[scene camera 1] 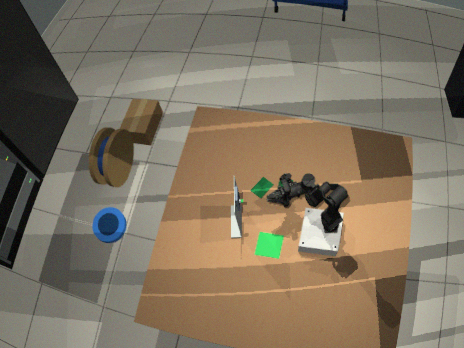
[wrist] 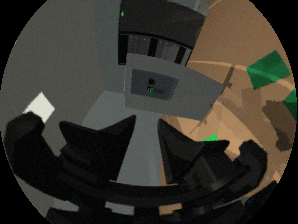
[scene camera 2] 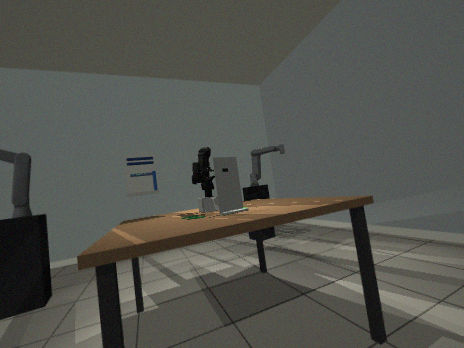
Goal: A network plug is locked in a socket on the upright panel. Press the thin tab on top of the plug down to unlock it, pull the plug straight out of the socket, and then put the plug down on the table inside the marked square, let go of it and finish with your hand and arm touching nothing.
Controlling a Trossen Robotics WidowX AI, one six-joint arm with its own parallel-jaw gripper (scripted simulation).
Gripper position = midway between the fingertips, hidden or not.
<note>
I see my gripper [wrist: 147, 119] and a grey upright panel [scene camera 2: 227, 180].
The grey upright panel also shows in the wrist view [wrist: 178, 90].
</note>
